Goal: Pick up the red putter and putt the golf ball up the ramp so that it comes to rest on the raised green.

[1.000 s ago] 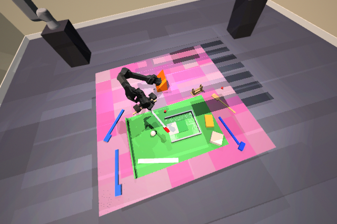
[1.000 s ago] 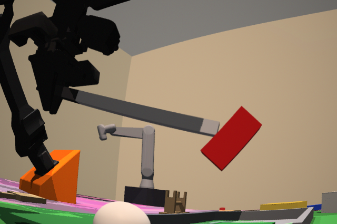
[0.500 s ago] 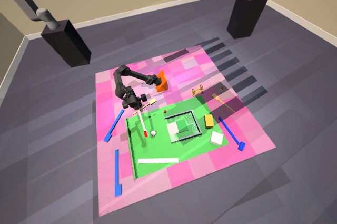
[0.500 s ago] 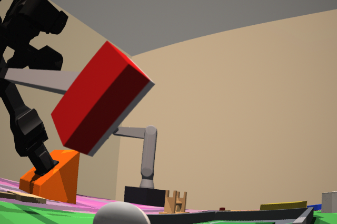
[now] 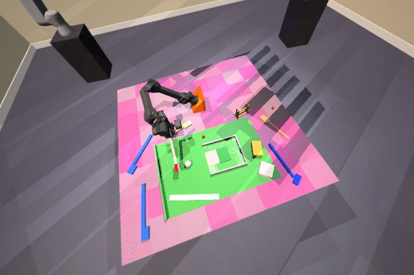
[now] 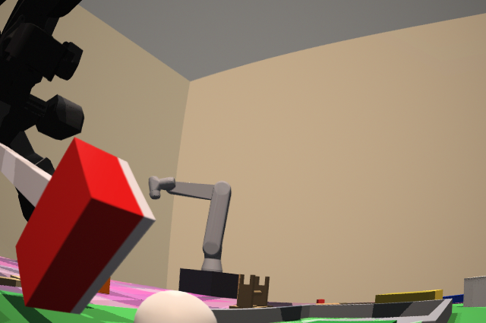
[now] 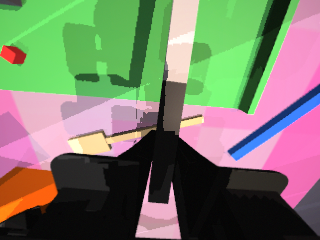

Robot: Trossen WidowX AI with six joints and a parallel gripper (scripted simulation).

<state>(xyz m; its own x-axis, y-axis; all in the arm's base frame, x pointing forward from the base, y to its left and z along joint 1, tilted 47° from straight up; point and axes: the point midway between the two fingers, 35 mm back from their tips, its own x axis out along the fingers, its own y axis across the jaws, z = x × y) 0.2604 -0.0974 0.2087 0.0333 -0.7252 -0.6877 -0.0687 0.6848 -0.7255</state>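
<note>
Right now my gripper tip is 12 cm short of the red putter, 1 cm to the right of it and 1 cm above it. The rest, counted from my gripper tip: white golf ball: 21 cm ahead, 8 cm to the left, 8 cm below; then yellow block: 55 cm to the left, 21 cm ahead, 8 cm below; then white bar: 41 cm ahead, 10 cm below, 9 cm to the left.
</note>
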